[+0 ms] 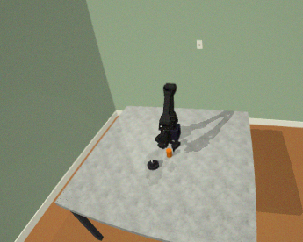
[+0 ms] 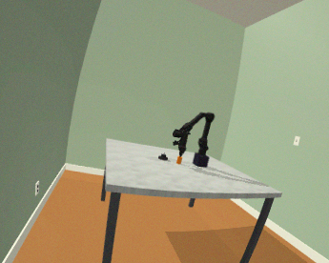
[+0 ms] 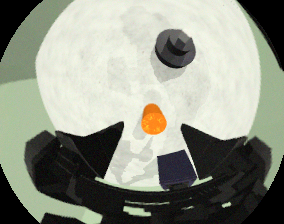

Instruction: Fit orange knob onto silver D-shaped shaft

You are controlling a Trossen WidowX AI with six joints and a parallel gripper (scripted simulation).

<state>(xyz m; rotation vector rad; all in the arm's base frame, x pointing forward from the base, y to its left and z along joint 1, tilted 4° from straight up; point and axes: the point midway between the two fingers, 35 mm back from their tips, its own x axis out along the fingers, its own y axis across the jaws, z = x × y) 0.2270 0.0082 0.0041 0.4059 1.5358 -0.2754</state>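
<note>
Right now the orange knob is 2 cm below my gripper tip. From my gripper tip the other things lie so: dark round pedestal 11 cm ahead, 10 cm to the right, 4 cm below.
</note>
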